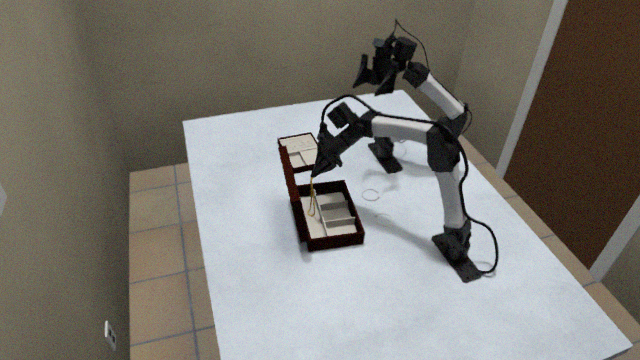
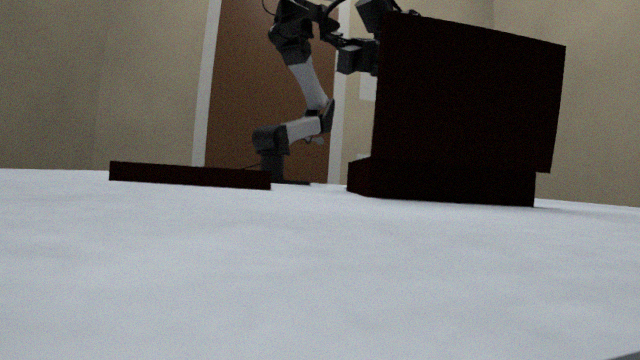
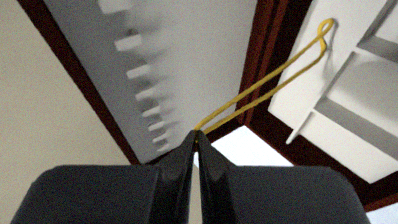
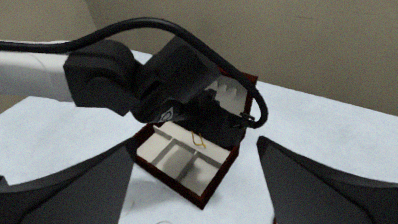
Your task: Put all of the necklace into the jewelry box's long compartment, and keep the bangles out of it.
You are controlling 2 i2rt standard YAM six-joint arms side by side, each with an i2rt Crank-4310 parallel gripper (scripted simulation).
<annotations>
jewelry box: image 1 336,224; image 2 452,93; image 3; image 4
same spot on jewelry box: (image 4: pixel 166 150) = (image 3: pixel 352 121)
</annotations>
